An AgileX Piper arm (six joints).
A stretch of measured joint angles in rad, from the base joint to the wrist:
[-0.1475, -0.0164, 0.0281, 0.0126, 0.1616, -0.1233]
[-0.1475, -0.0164, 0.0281, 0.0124, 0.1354, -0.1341]
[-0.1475, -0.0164, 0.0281, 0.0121, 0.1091, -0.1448]
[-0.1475, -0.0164, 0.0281, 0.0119, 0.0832, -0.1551]
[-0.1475, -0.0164, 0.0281, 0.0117, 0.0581, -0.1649]
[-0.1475, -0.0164, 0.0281, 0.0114, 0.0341, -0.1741]
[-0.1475, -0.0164, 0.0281, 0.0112, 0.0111, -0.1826]
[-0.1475, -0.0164, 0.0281, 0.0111, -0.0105, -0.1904]
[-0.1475, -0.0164, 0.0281, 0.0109, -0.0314, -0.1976]
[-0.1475, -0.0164, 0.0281, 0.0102, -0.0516, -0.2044]
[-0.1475, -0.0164, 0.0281, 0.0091, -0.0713, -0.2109]
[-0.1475, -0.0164, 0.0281, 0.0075, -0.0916, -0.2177]
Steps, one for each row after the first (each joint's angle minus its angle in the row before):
[0.0000, 0.0000, 0.0000, -0.0002, -0.0262, -0.0108]
[0.0000, 0.0000, 0.0000, -0.0003, -0.0263, -0.0107]
[0.0000, 0.0000, 0.0000, -0.0002, -0.0259, -0.0103]
[0.0000, 0.0000, 0.0000, -0.0002, -0.0251, -0.0098]
[0.0000, 0.0000, 0.0000, -0.0003, -0.0240, -0.0092]
[0.0000, 0.0000, 0.0000, -0.0002, -0.0230, -0.0085]
[0.0000, 0.0000, 0.0000, -0.0001, -0.0216, -0.0078]
[0.0000, 0.0000, 0.0000, -0.0002, -0.0209, -0.0072]
[0.0000, 0.0000, 0.0000, -0.0007, -0.0202, -0.0068]
[0.0000, 0.0000, 0.0000, -0.0011, -0.0197, -0.0065]
[0.0000, 0.0000, 0.0000, -0.0016, -0.0203, -0.0068]

